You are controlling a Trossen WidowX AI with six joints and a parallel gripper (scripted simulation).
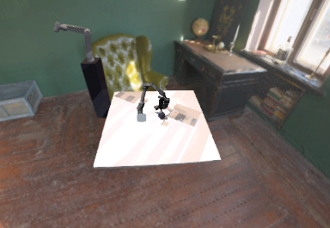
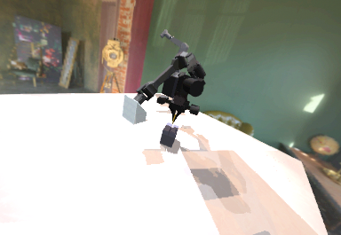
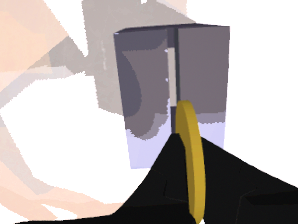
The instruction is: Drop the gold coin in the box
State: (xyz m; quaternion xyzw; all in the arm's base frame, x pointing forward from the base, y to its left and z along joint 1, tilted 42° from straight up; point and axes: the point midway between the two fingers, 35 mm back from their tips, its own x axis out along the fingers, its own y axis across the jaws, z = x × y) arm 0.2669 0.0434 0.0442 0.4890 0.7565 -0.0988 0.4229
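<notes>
Right now the gold coin is 1 cm above my gripper tip.
</notes>
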